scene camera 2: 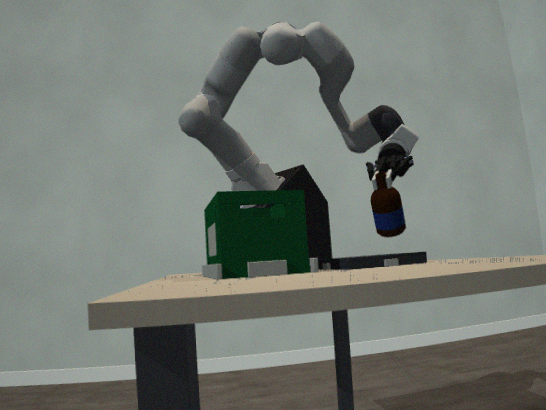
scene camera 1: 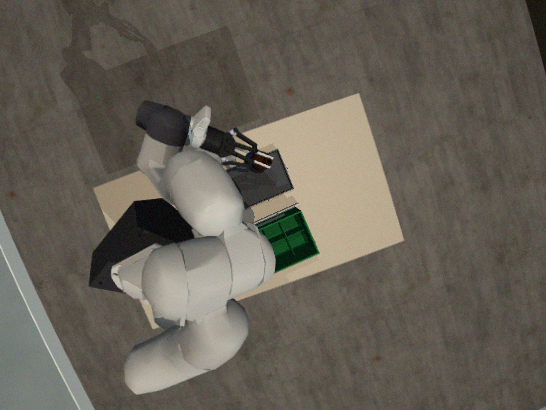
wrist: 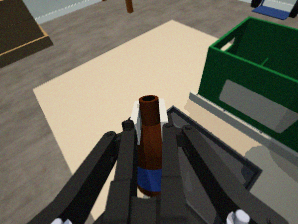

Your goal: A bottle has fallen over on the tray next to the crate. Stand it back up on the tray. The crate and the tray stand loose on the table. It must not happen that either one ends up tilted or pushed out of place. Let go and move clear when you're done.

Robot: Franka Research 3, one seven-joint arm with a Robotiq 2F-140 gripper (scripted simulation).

The pictures show: my gripper, a bottle, a dark grey tray and a green crate.
My gripper also shows in scene camera 2 and in the wrist view.
